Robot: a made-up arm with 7 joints. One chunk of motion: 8 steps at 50 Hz.
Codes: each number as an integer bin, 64 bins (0 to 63) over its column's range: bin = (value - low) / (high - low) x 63, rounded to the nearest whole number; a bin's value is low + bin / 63 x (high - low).
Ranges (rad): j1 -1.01..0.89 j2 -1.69..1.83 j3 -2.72..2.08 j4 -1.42..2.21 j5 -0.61..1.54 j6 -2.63..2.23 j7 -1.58..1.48
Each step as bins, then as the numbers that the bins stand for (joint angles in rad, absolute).
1 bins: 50 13 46 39 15 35 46
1 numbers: 0.4979 -0.9637 0.7848 0.8271 -0.0981 0.0700 0.6543
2 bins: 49 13 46 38 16 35 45
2 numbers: 0.4678 -0.9637 0.7848 0.7695 -0.0640 0.0700 0.6057
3 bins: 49 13 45 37 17 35 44
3 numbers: 0.4678 -0.9637 0.7086 0.7119 -0.0298 0.0700 0.5571
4 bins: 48 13 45 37 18 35 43
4 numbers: 0.4376 -0.9637 0.7086 0.7119 0.0043 0.0700 0.5086
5 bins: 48 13 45 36 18 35 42
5 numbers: 0.4376 -0.9637 0.7086 0.6543 0.0043 0.0700 0.4600
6 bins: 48 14 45 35 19 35 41
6 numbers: 0.4376 -0.9078 0.7086 0.5967 0.0384 0.0700 0.4114
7 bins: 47 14 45 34 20 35 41
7 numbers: 0.4075 -0.9078 0.7086 0.5390 0.0725 0.0700 0.4114
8 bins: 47 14 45 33 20 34 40
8 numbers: 0.4075 -0.9078 0.7086 0.4814 0.0725 -0.0071 0.3629
